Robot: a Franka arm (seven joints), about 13 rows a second.
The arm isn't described. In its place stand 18 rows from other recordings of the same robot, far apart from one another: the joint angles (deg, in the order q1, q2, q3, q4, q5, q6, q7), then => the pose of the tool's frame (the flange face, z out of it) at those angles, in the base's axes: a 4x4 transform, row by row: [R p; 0 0 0 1], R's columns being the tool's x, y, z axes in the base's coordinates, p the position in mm.
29.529, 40.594, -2.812, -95.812, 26.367, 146.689, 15.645 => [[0.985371 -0.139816 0.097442 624.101], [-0.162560 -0.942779 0.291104 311.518], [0.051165 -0.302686 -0.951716 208.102], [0 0 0 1]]
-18.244, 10.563, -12.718, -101.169, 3.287, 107.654, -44.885 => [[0.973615 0.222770 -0.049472 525.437], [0.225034 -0.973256 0.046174 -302.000], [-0.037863 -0.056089 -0.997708 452.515], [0 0 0 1]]
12.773, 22.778, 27.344, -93.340, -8.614, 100.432, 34.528 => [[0.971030 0.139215 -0.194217 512.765], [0.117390 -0.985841 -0.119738 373.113], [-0.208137 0.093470 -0.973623 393.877], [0 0 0 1]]
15.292, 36.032, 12.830, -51.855, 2.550, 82.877, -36.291 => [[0.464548 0.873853 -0.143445 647.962], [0.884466 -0.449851 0.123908 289.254], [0.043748 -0.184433 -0.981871 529.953], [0 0 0 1]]
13.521, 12.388, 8.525, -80.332, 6.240, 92.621, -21.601 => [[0.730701 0.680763 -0.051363 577.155], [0.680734 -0.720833 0.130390 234.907], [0.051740 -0.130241 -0.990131 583.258], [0 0 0 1]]
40.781, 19.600, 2.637, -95.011, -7.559, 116.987, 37.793 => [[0.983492 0.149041 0.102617 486.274], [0.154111 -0.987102 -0.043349 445.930], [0.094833 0.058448 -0.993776 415.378], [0 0 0 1]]
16.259, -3.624, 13.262, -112.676, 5.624, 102.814, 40.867 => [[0.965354 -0.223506 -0.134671 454.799], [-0.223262 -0.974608 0.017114 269.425], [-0.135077 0.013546 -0.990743 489.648], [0 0 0 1]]
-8.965, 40.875, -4.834, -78.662, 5.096, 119.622, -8.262 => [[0.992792 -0.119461 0.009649 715.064], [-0.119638 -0.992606 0.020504 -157.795], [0.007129 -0.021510 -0.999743 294.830], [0 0 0 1]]
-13.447, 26.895, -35.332, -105.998, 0.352, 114.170, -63.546 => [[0.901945 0.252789 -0.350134 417.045], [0.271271 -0.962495 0.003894 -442.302], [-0.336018 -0.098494 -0.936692 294.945], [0 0 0 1]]
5.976, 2.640, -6.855, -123.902, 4.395, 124.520, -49.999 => [[0.687827 0.725141 -0.032631 538.812], [0.725604 -0.685650 0.058158 -5.046], [0.019799 -0.063680 -0.997774 372.721], [0 0 0 1]]
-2.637, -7.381, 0.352, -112.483, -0.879, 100.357, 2.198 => [[0.993770 -0.074091 -0.083261 511.847], [-0.075390 -0.997075 -0.012563 -21.673], [-0.082087 0.018762 -0.996449 522.681], [0 0 0 1]]
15.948, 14.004, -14.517, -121.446, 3.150, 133.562, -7.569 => [[0.991860 0.125052 -0.023980 569.162], [0.124544 -0.991978 -0.021630 17.156], [-0.026493 0.018468 -0.999478 298.327], [0 0 0 1]]
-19.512, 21.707, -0.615, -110.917, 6.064, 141.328, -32.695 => [[0.976075 0.140796 0.165693 596.393], [0.141847 -0.989873 0.005535 -218.382], [0.164794 0.018100 -0.986162 304.299], [0 0 0 1]]
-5.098, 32.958, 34.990, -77.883, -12.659, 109.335, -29.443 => [[0.529046 0.848474 0.014248 661.533], [0.840815 -0.526390 0.126270 256.860], [0.114636 -0.054822 -0.991894 437.357], [0 0 0 1]]
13.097, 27.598, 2.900, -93.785, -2.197, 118.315, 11.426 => [[0.994413 0.094063 -0.047908 648.022], [0.092989 -0.995373 -0.024184 179.639], [-0.049961 0.019594 -0.998559 334.069], [0 0 0 1]]
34.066, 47.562, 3.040, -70.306, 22.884, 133.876, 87.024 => [[0.435302 -0.898376 0.058589 626.980], [-0.821688 -0.369864 0.433624 466.781], [-0.367888 -0.236899 -0.899187 302.143], [0 0 0 1]]
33.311, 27.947, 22.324, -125.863, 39.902, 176.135, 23.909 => [[0.977764 -0.189550 0.089713 366.520], [-0.209474 -0.862556 0.460563 442.522], [-0.009918 -0.469114 -0.883082 202.289], [0 0 0 1]]
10.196, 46.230, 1.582, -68.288, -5.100, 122.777, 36.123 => [[0.912460 -0.379408 0.153186 757.139], [-0.380152 -0.924571 -0.025561 147.696], [0.151330 -0.034911 -0.987867 314.710], [0 0 0 1]]
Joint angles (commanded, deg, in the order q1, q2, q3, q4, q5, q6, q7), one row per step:
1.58 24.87 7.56 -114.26 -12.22 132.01 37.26
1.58 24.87 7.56 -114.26 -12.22 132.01 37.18
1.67 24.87 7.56 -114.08 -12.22 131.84 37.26
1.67 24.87 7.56 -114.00 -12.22 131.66 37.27
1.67 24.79 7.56 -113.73 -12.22 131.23 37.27
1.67 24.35 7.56 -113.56 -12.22 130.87 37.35
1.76 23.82 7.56 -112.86 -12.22 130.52 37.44
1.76 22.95 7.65 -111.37 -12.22 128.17 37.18
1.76 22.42 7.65 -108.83 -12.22 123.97 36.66
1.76 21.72 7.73 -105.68 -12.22 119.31 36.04
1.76 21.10 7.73 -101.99 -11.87 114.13 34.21
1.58 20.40 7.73 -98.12 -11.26 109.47 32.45
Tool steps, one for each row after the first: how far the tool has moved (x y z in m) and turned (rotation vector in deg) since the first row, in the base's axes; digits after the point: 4 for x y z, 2 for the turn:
0.0000 0.0000 0.0000 0.01 0.01 0.08
0.0006 0.0009 0.0010 -0.02 -0.02 0.07
0.0008 0.0008 0.0013 -0.07 0.07 0.04
0.0017 0.0006 0.0034 -0.16 0.14 -0.02
0.0028 0.0005 0.0087 -0.23 -0.14 -0.14
0.0069 0.0016 0.0186 -0.23 -1.04 -0.21
0.0120 0.0016 0.0352 -0.62 -1.12 -0.17
0.0185 -0.0003 0.0537 -1.40 -0.09 -0.22
0.0260 -0.0015 0.0786 -2.13 0.63 -0.22
0.0333 -0.0035 0.1069 -2.47 1.64 0.58
0.0403 -0.0069 0.1387 -2.31 1.96 1.05

